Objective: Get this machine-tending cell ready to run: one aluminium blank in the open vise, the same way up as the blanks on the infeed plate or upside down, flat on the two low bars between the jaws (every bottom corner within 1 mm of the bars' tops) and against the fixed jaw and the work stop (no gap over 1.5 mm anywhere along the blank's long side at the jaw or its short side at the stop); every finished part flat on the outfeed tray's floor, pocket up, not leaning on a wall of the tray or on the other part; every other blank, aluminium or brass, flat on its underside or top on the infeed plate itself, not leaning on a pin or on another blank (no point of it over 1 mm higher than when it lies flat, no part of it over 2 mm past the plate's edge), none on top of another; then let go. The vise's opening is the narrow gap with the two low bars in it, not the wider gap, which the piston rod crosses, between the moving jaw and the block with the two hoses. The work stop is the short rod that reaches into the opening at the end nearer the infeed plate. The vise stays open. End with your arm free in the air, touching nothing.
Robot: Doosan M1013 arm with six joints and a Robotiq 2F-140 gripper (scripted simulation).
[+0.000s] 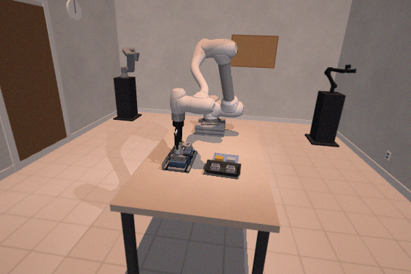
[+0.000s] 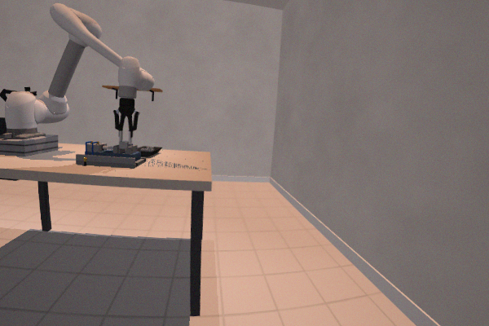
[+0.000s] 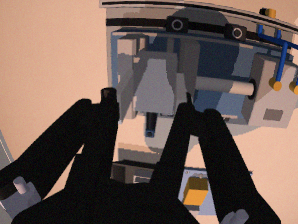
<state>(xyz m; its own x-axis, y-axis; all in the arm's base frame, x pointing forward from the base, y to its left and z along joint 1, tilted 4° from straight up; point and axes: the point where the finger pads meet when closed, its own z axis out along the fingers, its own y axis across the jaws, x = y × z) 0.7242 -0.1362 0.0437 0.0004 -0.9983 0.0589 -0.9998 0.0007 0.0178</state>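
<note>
The grey aluminium blank is 4 cm below my hand. The rest, counted from my hand: vise: 10 cm below, 7 cm behind, 1 cm to the left; then piston rod: 9 cm behind, 6 cm below, 1 cm to the left; then brass blank: 28 cm to the left, 11 cm below, 10 cm behind.
</note>
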